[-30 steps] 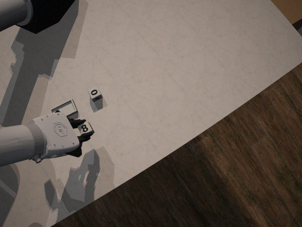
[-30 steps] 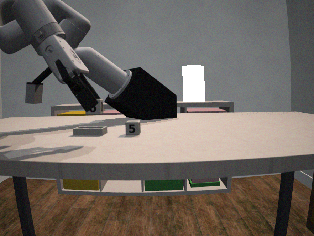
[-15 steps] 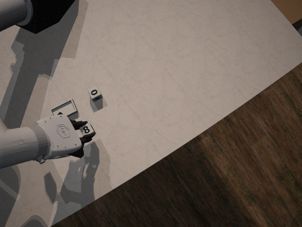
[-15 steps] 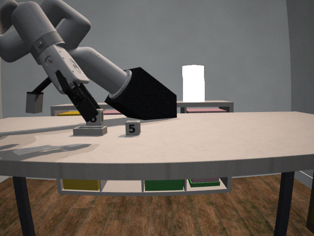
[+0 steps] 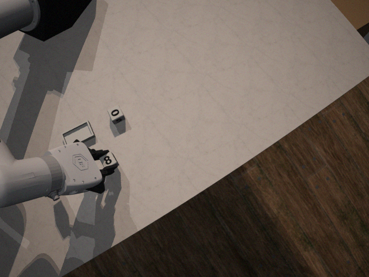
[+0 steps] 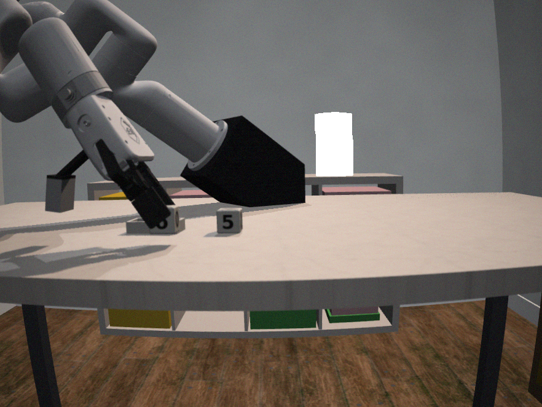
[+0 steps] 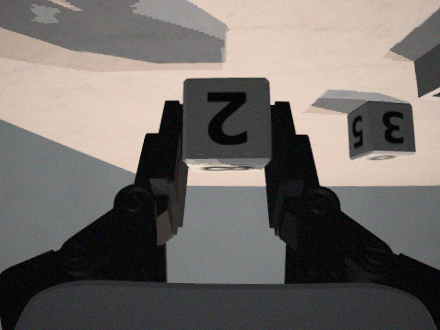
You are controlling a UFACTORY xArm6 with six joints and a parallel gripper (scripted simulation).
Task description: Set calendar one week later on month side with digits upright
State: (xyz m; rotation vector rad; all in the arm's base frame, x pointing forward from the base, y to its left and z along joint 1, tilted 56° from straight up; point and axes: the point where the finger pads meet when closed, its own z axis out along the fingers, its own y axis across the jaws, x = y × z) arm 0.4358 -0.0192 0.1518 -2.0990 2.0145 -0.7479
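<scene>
My gripper is now 11 cm past the grey tray and 4 cm above it. Also, from my hand: white cube (1 cm to the left, 2 cm below).
</scene>
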